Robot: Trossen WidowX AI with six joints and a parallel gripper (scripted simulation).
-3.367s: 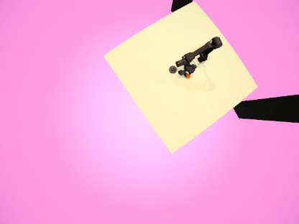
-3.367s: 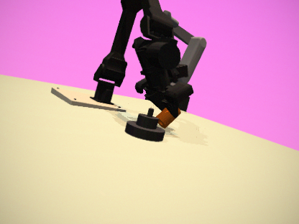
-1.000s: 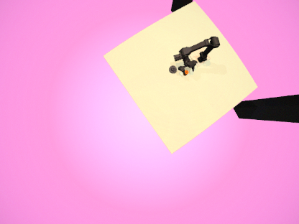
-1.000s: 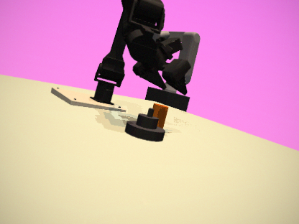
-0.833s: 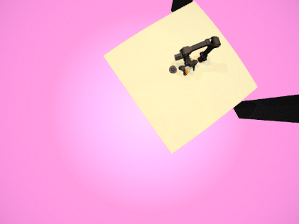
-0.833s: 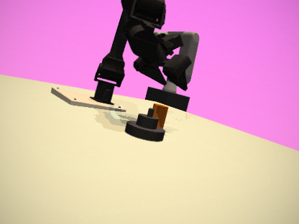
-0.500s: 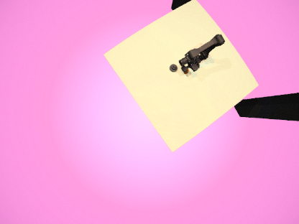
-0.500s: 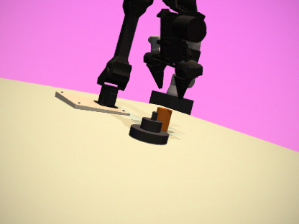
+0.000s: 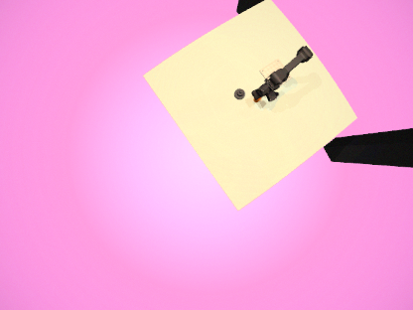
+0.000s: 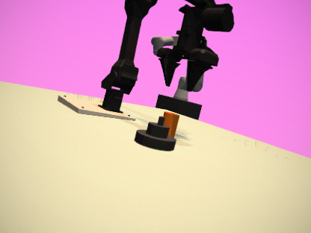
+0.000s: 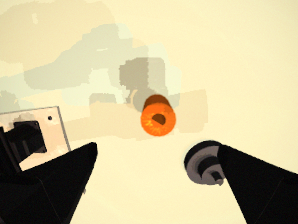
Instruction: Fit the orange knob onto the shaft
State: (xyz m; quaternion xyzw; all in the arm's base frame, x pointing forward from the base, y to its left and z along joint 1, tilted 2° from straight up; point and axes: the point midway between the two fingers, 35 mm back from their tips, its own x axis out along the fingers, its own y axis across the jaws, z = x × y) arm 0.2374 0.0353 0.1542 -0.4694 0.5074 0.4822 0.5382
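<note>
My gripper tip is now 9 cm above the orange knob. Also, from my gripper tip: dark pedestal 11 cm to the right, 9 cm below, 9 cm ahead.
</note>
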